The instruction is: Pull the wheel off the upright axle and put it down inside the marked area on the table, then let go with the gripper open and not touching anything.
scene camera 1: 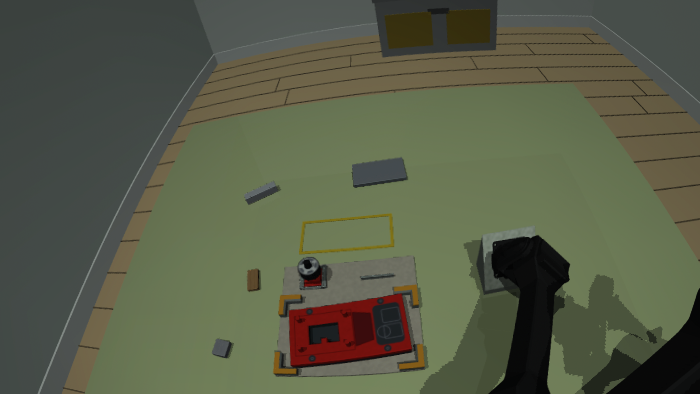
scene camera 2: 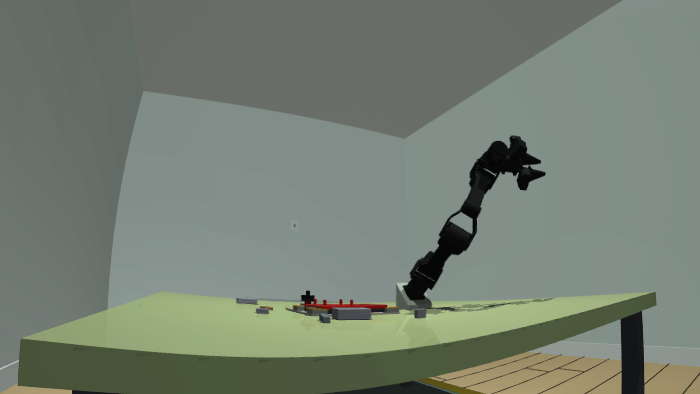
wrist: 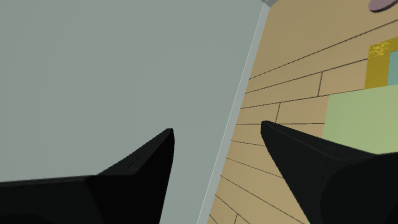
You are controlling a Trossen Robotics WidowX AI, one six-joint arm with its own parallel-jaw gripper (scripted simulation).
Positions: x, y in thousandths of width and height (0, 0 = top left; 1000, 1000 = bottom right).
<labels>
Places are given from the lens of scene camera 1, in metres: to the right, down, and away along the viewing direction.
red plate (scene camera 1: 536, 834): 0.04, 0.21, 0.58
</labels>
